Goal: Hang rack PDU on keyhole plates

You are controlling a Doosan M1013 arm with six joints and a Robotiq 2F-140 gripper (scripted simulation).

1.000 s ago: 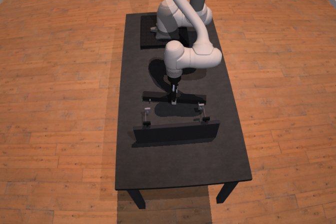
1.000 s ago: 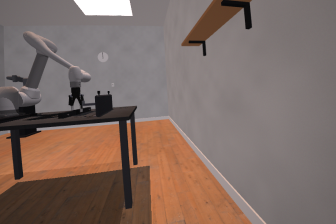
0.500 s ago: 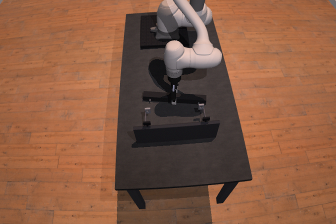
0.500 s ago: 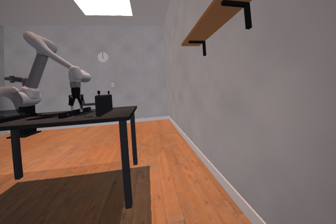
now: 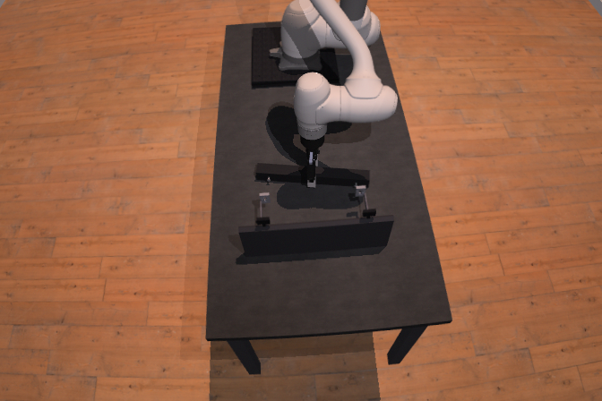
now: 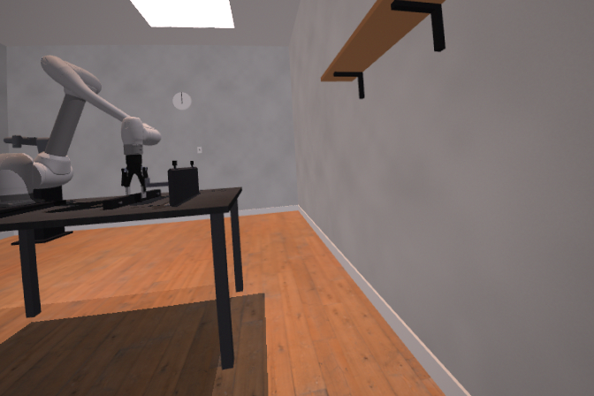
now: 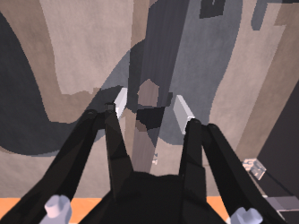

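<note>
My hand is 2 cm short of the rack PDU and 2 cm above it. The rest, counted from my hand: black panel (27 cm ahead, 4 cm above, 1 cm to the left).
</note>
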